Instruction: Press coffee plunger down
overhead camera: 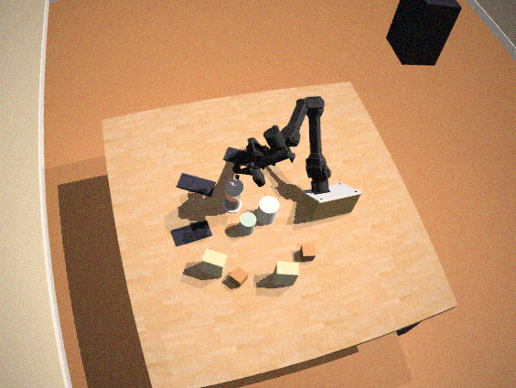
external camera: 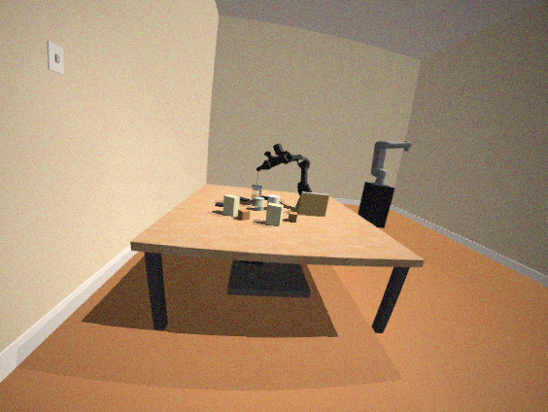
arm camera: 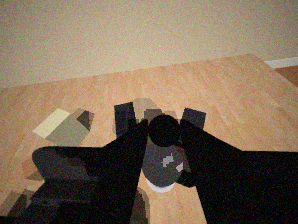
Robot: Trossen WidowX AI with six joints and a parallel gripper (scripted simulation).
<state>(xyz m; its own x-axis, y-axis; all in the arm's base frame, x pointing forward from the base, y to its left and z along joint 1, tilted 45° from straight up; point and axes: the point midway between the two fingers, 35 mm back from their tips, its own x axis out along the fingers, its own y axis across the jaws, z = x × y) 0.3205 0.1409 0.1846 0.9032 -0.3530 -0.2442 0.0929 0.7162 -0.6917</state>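
The coffee press lies 13 cm below my gripper tip, 1 cm to the right of it and 1 cm behind it. Round my gripper tip: pale green cylinder 22 cm below, 12 cm to the left, 4 cm behind; then white cylinder 21 cm below, 13 cm behind, 7 cm to the left.
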